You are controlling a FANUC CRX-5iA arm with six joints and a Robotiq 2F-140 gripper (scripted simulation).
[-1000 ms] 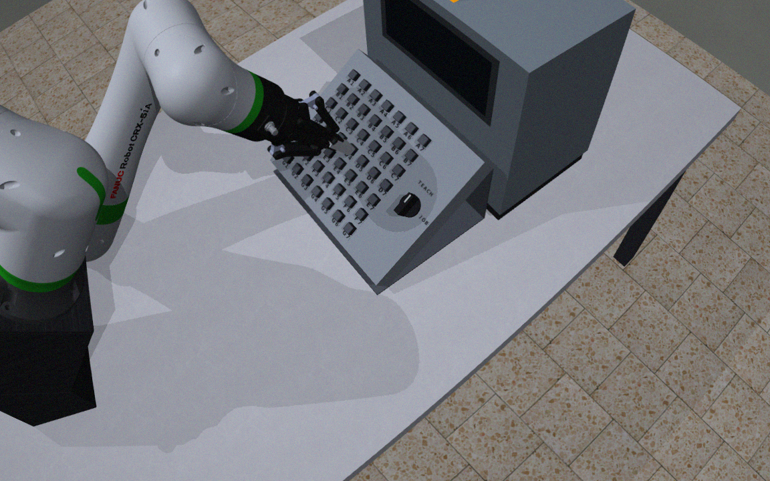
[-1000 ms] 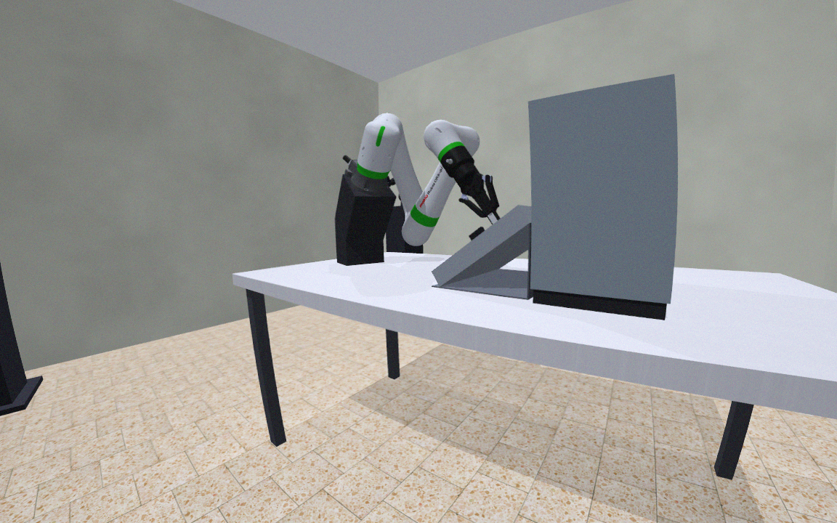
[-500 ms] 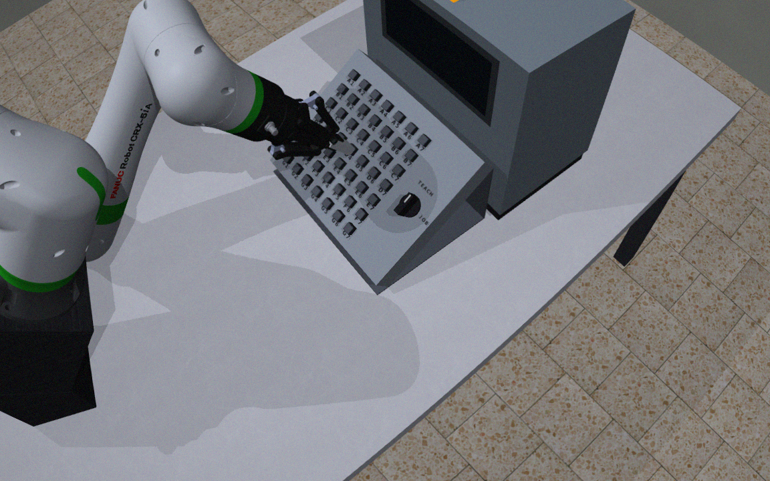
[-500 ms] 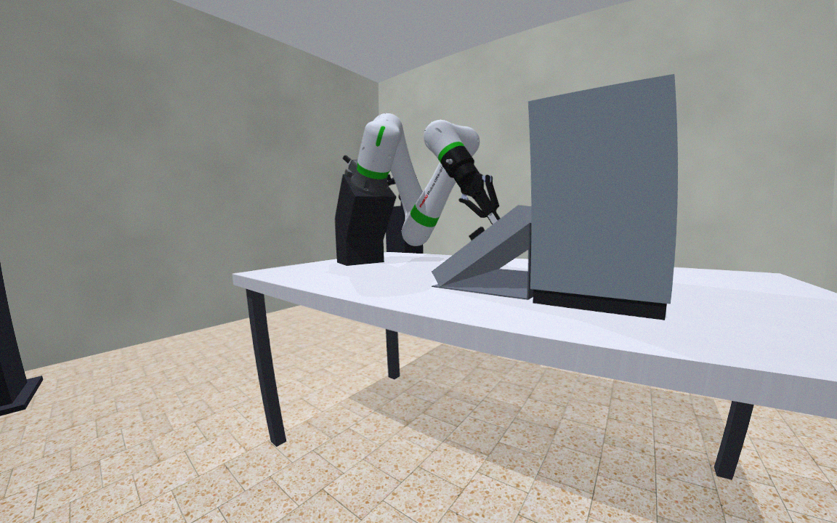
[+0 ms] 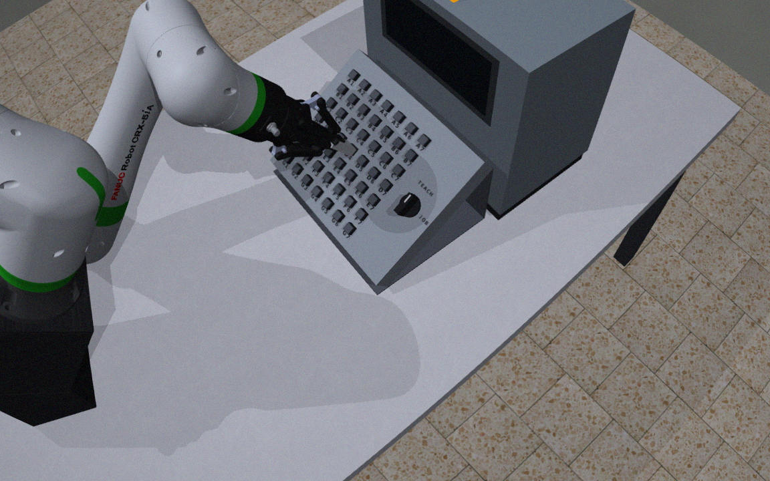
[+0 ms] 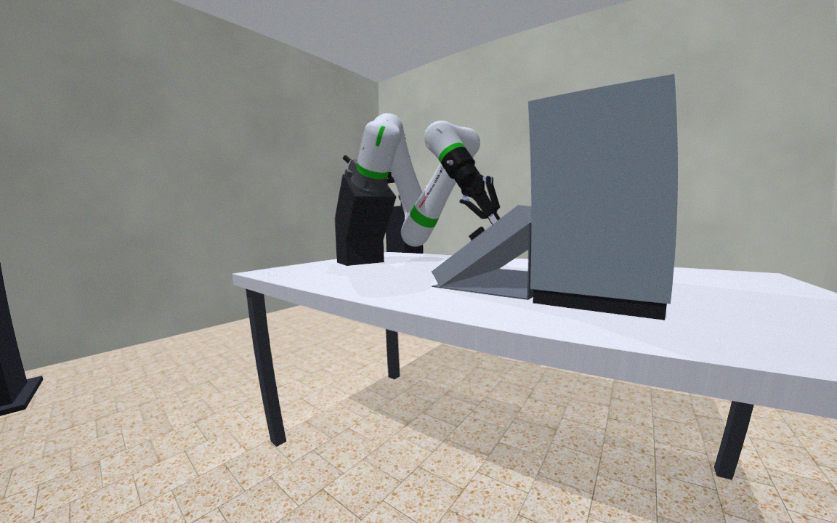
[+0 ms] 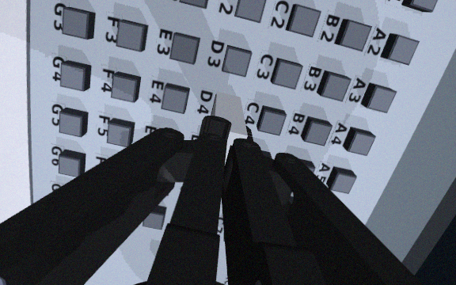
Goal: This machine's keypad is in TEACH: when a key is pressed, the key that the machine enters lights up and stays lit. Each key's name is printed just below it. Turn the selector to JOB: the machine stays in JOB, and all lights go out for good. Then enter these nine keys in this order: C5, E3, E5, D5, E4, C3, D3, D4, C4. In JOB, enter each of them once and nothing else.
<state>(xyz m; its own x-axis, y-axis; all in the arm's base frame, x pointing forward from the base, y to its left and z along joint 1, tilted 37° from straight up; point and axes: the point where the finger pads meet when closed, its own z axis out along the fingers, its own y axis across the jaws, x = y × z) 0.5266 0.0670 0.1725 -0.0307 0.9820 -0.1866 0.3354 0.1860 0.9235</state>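
Right now the key E4 is 10 mm behind my hand and 50 mm below it. From my hand the other things lie so: key C4: 50 mm ahead, 10 mm below; sloped keypad: 50 mm ahead, 50 mm to the right, 70 mm below; key D3: 20 mm ahead, 40 mm to the left, 30 mm below.
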